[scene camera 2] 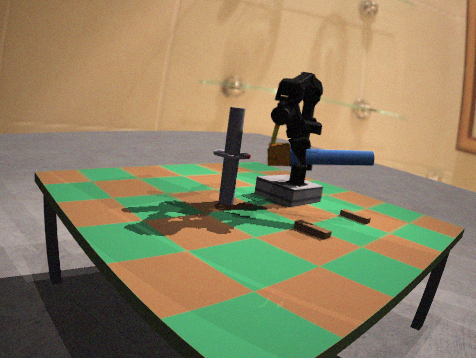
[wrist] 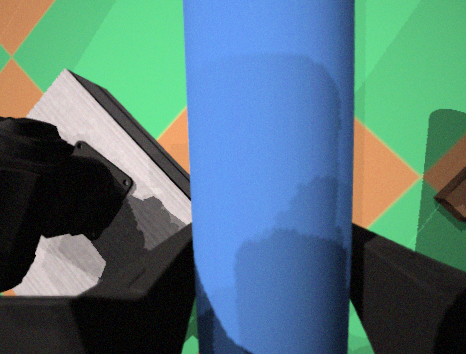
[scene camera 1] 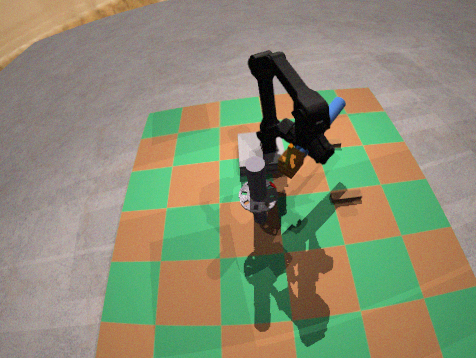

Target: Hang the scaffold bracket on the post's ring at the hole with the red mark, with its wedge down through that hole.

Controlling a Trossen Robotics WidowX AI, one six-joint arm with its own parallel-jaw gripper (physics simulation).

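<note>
The scaffold bracket has a blue tube [scene camera 1: 337, 111] [scene camera 2: 345, 157] [wrist: 265, 125], an orange head [scene camera 1: 291, 162] [scene camera 2: 278, 154] and a thin yellow wedge [scene camera 2: 275, 134] that sticks up above the head in scene camera 2. My gripper [wrist: 265, 230] is shut on the tube, one finger on each side, and holds it roughly level above the table. The grey post [scene camera 1: 257, 182] [scene camera 2: 233, 132] stands upright. Its pale ring [scene camera 1: 245, 202] [scene camera 2: 218, 154] has a red mark [scene camera 1: 273, 185] [scene camera 2: 248, 156] on the side towards the head. Head and ring are apart. The wedge's tip is hidden.
The arm's base box [scene camera 1: 246, 145] [scene camera 2: 288, 192] [wrist: 52, 100] stands behind the post. Two low dark brown blocks lie on the checkered table: one nearer the front [scene camera 1: 346, 199] [scene camera 2: 312, 229], one farther back [scene camera 1: 336, 145] [scene camera 2: 355, 216]. Shadows fall across the table's middle.
</note>
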